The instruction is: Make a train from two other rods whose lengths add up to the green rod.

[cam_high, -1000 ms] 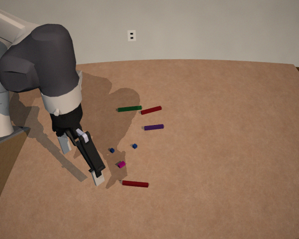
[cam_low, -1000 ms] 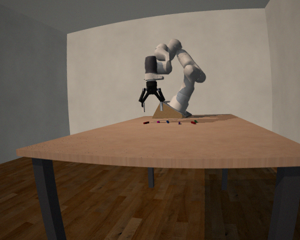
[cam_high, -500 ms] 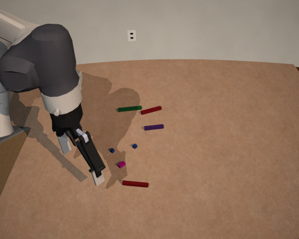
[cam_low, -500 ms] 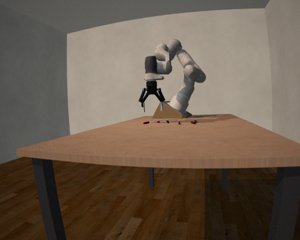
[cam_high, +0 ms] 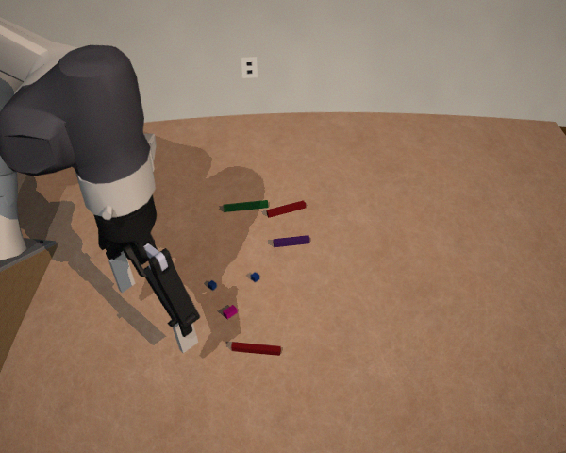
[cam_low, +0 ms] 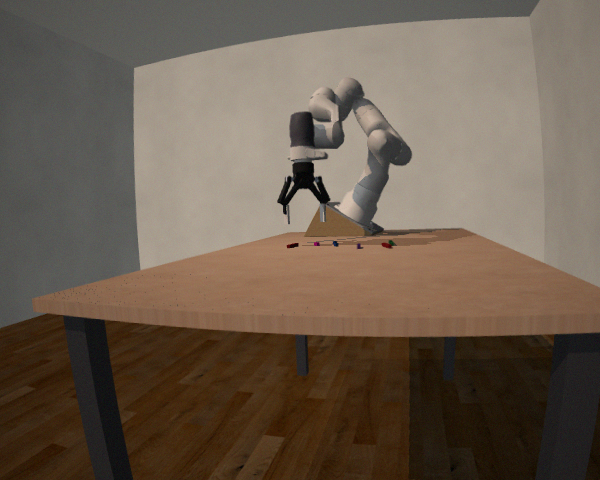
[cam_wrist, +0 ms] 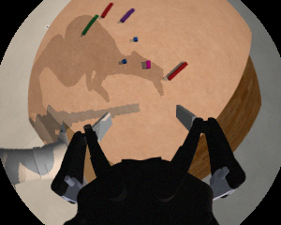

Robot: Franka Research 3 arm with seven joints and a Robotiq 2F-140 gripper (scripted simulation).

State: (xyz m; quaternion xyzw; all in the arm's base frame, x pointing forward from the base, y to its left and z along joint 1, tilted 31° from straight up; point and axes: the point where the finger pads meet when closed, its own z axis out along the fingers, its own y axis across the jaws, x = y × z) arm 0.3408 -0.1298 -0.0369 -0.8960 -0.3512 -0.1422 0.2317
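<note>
Now: the magenta rod 10 cm ahead of my hand, 7 cm below it and 6 cm to the left of it. The rest, counted from my hand: purple rod: 20 cm to the left, 20 cm ahead, 7 cm below; green rod: 30 cm to the left, 12 cm ahead, 7 cm below.
</note>
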